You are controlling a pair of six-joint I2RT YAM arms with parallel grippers.
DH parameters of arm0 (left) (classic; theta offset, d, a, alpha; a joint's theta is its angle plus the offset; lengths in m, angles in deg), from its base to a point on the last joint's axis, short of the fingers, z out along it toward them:
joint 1: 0 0.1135 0.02 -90
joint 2: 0 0 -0.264 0
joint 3: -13.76 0 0.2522 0
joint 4: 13.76 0 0.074 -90
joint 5: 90 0 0 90
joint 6: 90 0.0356 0 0
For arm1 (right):
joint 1: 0 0.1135 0.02 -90
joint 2: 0 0 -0.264 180
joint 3: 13.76 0 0.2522 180
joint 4: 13.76 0 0.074 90
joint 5: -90 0 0 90
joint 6: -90 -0.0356 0 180
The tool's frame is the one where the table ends.
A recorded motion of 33 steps. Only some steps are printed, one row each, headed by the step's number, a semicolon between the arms.
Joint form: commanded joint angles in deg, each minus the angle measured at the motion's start. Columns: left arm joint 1, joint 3, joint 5, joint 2, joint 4, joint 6; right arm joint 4, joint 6, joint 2, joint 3, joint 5, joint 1.
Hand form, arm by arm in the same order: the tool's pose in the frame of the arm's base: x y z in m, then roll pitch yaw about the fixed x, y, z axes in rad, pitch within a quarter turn. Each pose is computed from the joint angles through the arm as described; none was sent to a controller.
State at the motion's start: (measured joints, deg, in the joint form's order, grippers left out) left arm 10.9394 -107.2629 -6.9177 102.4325 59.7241 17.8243; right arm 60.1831 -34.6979 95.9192 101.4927 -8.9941 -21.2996
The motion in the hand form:
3: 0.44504 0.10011 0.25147 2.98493 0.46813 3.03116; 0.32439 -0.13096 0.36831 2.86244 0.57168 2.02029
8: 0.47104 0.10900 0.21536 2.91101 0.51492 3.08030; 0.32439 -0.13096 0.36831 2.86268 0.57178 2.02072
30: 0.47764 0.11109 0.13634 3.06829 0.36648 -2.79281; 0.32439 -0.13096 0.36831 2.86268 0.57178 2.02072
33: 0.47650 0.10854 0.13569 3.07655 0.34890 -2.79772; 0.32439 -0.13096 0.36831 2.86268 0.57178 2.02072
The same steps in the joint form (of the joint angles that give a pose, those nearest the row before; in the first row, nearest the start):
3: 1.73 -0.44 6.78 17.64 -10.27 -0.94; -0.13 -0.92 0.26 -0.17 0.09 0.22
8: 1.73 -0.41 1.99 23.36 -19.58 -3.74; -0.13 -0.90 0.26 -0.17 0.09 0.22
30: 1.66 -0.37 0.11 32.83 -17.68 -24.76; -0.13 -0.90 0.26 -0.17 0.09 0.22
33: 1.44 -0.37 0.72 32.83 -16.74 -24.74; -0.13 -0.90 0.26 -0.17 0.09 0.22

